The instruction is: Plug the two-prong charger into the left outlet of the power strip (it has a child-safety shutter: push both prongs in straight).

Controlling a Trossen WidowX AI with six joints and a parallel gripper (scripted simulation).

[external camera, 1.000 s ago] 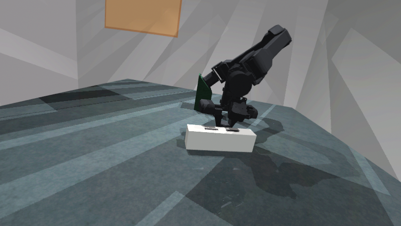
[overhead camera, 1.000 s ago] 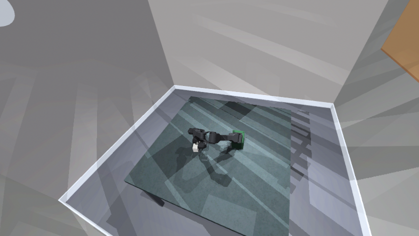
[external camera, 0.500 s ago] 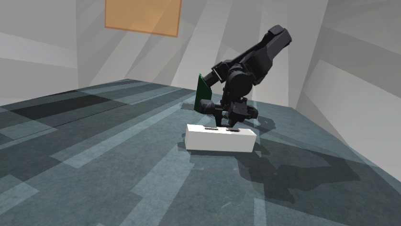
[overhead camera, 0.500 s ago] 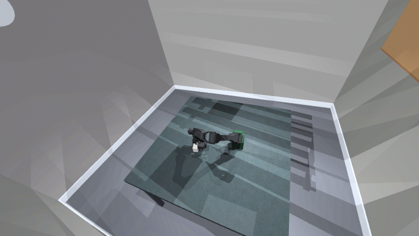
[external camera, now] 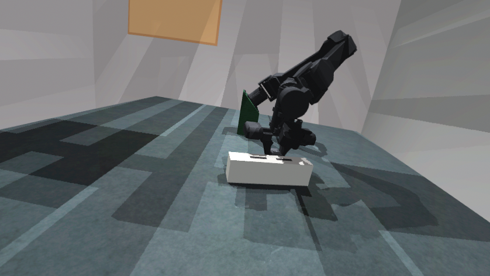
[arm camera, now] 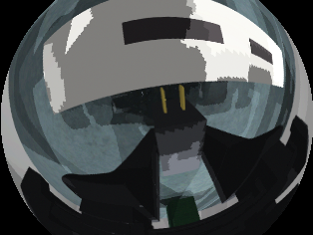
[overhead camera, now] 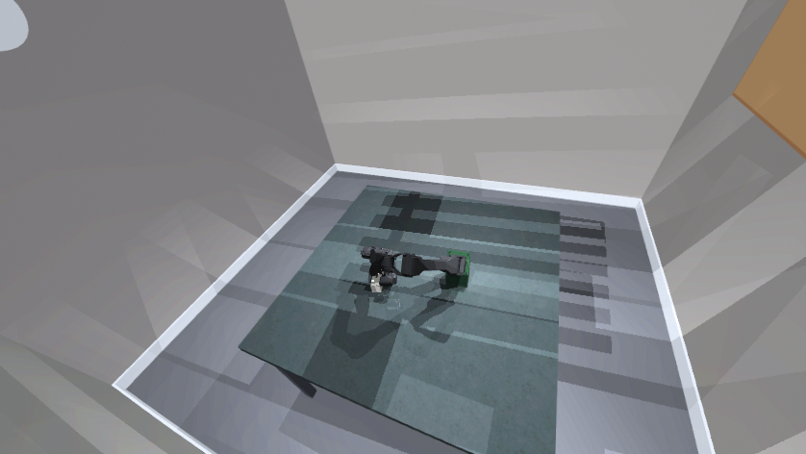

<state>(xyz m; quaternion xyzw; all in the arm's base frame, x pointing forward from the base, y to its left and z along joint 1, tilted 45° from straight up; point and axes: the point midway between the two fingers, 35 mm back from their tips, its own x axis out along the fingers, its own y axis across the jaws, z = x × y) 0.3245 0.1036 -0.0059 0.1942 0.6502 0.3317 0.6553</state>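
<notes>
My gripper tip is now 20 mm short of the charger and 10 mm below it.
</notes>
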